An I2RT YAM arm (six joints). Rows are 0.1 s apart.
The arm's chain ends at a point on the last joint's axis. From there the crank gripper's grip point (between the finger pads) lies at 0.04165 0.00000 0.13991 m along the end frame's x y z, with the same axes.
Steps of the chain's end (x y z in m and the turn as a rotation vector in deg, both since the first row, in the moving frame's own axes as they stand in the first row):
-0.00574, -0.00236, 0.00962, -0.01, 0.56, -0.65
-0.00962, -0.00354, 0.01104, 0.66, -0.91, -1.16
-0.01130, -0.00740, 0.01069, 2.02, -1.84, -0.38
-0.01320, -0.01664, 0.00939, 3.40, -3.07, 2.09
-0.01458, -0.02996, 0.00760, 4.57, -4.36, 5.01
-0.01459, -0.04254, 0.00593, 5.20, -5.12, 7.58
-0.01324, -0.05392, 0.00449, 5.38, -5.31, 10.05
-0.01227, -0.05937, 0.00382, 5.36, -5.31, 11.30
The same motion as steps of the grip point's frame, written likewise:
-0.00438, -0.00282, 0.00921, -0.01, 0.56, -0.65
-0.01187, -0.00598, 0.01167, 0.66, -0.91, -1.16
-0.01583, -0.01262, 0.01186, 2.02, -1.84, -0.38
-0.02062, -0.02362, 0.01122, 3.40, -3.07, 2.09
-0.02498, -0.03804, 0.01006, 4.57, -4.36, 5.01
-0.02671, -0.05068, 0.00875, 5.20, -5.12, 7.58
-0.02577, -0.06102, 0.00745, 5.38, -5.31, 10.05
-0.02481, -0.06565, 0.00682, 5.36, -5.31, 11.30

